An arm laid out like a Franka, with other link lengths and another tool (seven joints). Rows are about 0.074 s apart.
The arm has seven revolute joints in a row. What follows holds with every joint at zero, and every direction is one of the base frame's.
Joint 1 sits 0.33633 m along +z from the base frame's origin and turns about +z.
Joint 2 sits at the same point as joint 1 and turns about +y.
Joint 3 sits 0.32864 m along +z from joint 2 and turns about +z.
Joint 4 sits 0.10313 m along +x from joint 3 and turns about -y.
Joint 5 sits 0.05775 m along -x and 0.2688 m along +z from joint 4 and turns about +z.
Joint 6 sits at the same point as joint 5 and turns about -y.
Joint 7 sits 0.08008 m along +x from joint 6 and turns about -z.
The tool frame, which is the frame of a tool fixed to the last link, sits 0.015 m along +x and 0.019 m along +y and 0.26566 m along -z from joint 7; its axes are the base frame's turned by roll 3.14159, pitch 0.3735 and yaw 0.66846 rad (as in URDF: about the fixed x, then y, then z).
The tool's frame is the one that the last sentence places.
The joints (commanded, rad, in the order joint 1, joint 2, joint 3, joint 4, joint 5, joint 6, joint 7), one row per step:
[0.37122 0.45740 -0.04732 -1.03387 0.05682 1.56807 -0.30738]
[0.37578 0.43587 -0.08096 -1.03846 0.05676 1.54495 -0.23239]
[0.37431 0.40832 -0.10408 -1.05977 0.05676 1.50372 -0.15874]
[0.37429 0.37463 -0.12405 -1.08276 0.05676 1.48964 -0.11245]
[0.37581 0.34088 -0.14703 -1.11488 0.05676 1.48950 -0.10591]
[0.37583 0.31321 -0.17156 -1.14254 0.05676 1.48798 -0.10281]
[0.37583 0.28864 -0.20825 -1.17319 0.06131 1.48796 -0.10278]
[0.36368 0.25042 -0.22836 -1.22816 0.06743 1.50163 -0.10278]
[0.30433 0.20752 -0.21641 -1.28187 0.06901 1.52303 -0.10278]
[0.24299 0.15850 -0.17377 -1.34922 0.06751 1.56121 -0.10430]
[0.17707 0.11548 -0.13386 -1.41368 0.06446 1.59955 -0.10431]
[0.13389 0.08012 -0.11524 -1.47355 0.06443 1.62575 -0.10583]
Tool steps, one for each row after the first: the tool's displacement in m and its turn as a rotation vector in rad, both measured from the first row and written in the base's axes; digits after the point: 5 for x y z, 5 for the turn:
[-0.00073 -0.01638 0.00889 -0.00982 0.00475 -0.09999]
[-0.01042 -0.03381 0.01333 -0.02465 0.03777 -0.19598]
[-0.01613 -0.04714 0.02342 -0.02693 0.04087 -0.26155]
[-0.02102 -0.06048 0.03141 -0.02879 0.03792 -0.28969]
[-0.02501 -0.07501 0.03721 -0.03181 0.03765 -0.31747]
[-0.02805 -0.09415 0.04049 -0.03436 0.04192 -0.35370]
[-0.03423 -0.11239 0.04333 -0.02611 0.04813 -0.38757]
[-0.03763 -0.14058 0.04875 -0.00910 0.04435 -0.43791]
[-0.04361 -0.15480 0.05330 0.01164 0.03225 -0.45918]
[-0.04879 -0.17185 0.05547 0.02530 0.01963 -0.48852]
[-0.05646 -0.18593 0.05385 0.03184 0.01979 -0.51368]

